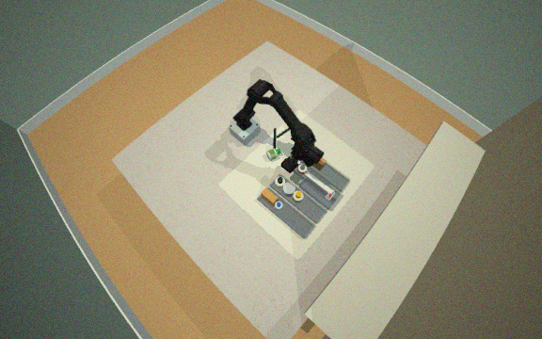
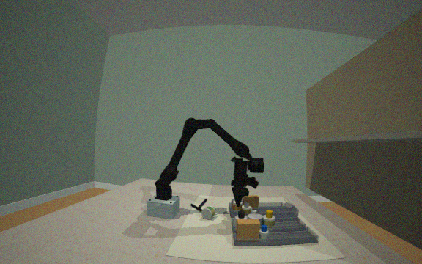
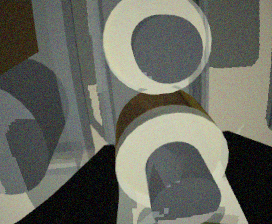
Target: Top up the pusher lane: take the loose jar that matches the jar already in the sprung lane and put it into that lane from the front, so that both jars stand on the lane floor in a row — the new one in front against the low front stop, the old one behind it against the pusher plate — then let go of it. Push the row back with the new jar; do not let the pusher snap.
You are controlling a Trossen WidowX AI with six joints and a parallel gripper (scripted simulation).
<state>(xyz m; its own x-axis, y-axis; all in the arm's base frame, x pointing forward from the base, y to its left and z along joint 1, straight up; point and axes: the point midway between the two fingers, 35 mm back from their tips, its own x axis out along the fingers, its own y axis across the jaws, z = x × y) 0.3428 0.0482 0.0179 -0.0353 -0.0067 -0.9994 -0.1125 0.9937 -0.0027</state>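
My gripper tip is 12 cm past the green-banded jar, 3 cm to the left of it and 3 cm above it. Also, from my gripper tip: shelf (50 cm ahead, 31 cm above, 2 cm to the left); grey lane rack (15 cm ahead, 4 cm below, 1 cm to the right).
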